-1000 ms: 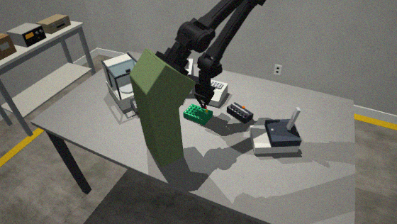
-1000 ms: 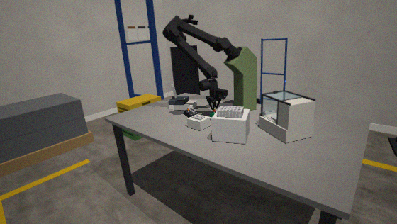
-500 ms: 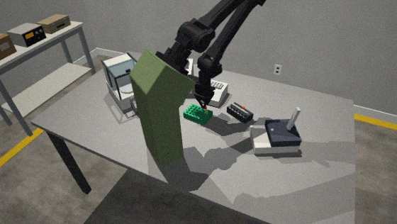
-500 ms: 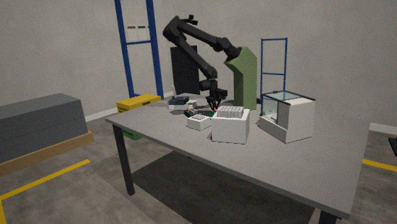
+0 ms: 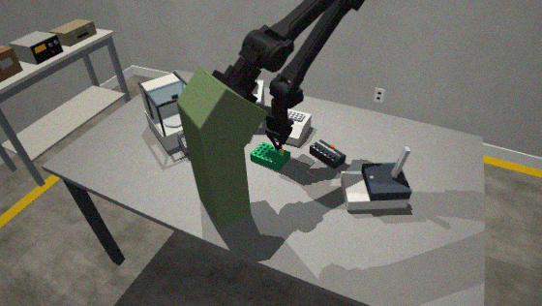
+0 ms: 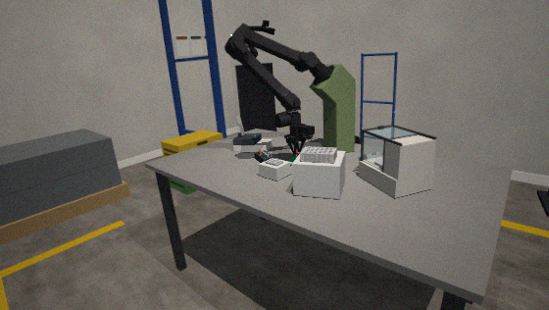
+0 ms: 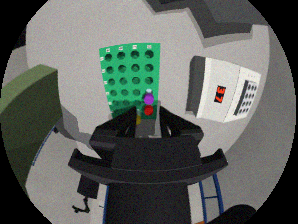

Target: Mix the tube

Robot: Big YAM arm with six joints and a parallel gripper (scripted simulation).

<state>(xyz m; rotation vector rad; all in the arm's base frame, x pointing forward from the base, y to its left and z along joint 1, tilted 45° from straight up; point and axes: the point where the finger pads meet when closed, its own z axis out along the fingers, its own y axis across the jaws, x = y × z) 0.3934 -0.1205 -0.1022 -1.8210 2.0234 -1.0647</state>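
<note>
My gripper is now 3 cm above the tube B. Also, from my hand: purple-capped tube (1 cm ahead, 2 cm to the left, 3 cm below); then green rack RK (2 cm behind, 3 cm to the left, 4 cm below); then dry block DB (17 cm ahead, 1 cm to the right, 3 cm below).
</note>
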